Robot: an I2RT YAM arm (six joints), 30 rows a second.
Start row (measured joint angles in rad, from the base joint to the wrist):
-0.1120 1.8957 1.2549 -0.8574 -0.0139 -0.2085
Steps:
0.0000 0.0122 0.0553 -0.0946 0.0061 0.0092
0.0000 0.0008 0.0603 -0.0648 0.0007 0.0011
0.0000 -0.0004 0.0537 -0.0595 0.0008 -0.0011
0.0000 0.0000 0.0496 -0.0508 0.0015 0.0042
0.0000 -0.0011 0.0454 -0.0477 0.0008 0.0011
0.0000 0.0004 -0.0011 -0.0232 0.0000 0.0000
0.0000 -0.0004 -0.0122 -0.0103 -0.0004 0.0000
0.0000 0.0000 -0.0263 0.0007 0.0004 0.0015
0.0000 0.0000 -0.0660 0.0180 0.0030 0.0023
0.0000 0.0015 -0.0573 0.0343 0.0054 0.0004
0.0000 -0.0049 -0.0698 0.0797 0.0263 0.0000
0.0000 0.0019 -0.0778 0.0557 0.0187 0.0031
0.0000 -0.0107 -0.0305 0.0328 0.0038 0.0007
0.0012 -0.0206 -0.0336 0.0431 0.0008 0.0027
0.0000 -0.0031 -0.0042 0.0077 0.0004 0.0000
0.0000 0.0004 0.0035 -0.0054 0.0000 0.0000
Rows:
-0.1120 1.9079 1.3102 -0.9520 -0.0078 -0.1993
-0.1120 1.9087 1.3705 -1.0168 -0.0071 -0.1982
-0.1120 1.9083 1.4242 -1.0763 -0.0063 -0.1993
-0.1120 1.9083 1.4738 -1.1271 -0.0048 -0.1951
-0.1120 1.9072 1.5192 -1.1748 -0.0040 -0.1940
-0.1120 1.9076 1.5181 -1.1980 -0.0040 -0.1940
-0.1120 1.9072 1.5059 -1.2083 -0.0044 -0.1940
-0.1120 1.9072 1.4796 -1.2076 -0.0040 -0.1925
-0.1120 1.9072 1.4136 -1.1896 -0.0010 -0.1902
-0.1120 1.9087 1.3563 -1.1553 0.0044 -0.1898
-0.1120 1.9038 1.2865 -1.0756 0.0307 -0.1898
-0.1120 1.9057 1.2087 -1.0199 0.0494 -0.1867
-0.1120 1.8950 1.1782 -0.9871 0.0532 -0.1860
-0.1108 1.8744 1.1446 -0.9440 0.0540 -0.1833
-0.1108 1.8713 1.1404 -0.9363 0.0544 -0.1833
-0.1108 1.8717 1.1439 -0.9417 0.0544 -0.1833

